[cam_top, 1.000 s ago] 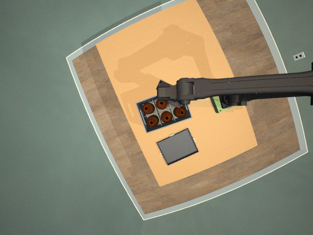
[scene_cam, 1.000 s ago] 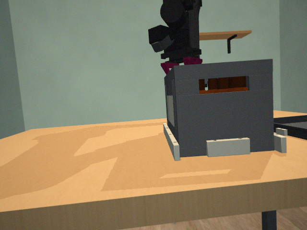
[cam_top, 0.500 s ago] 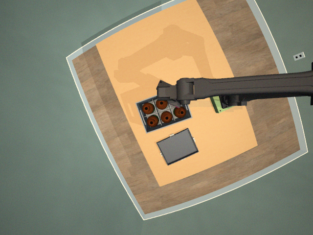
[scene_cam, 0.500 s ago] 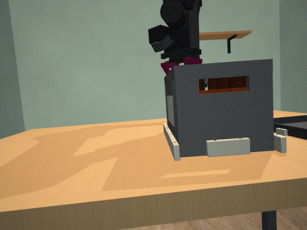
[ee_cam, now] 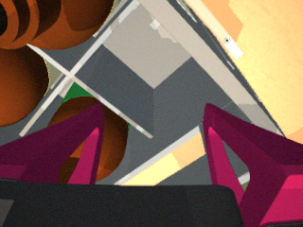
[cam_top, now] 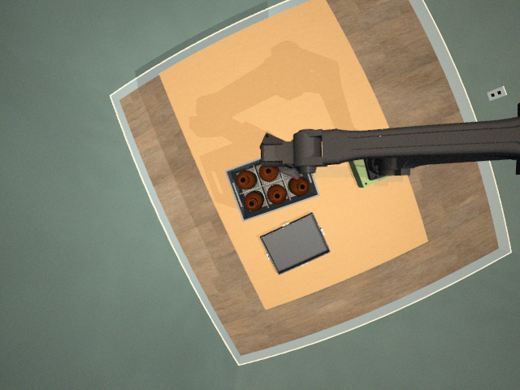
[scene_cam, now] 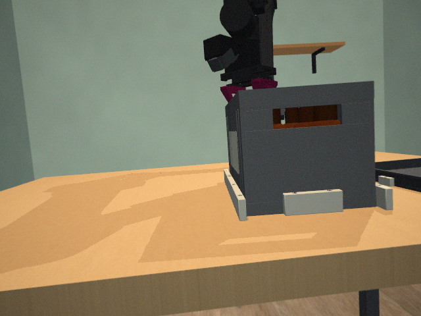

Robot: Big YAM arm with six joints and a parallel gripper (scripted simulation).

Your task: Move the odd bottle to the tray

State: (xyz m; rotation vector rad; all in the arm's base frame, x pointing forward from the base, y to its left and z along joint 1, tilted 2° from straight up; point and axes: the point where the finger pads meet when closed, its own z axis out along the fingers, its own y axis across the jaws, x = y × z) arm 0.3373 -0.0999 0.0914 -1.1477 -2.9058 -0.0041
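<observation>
Right now the dark grey crate is 9 cm ahead of my hand, 5 cm to the left of it and 7 cm below it. From my hand the other things lie so: grey tray (7 cm ahead, 33 cm to the left, 14 cm below).
</observation>
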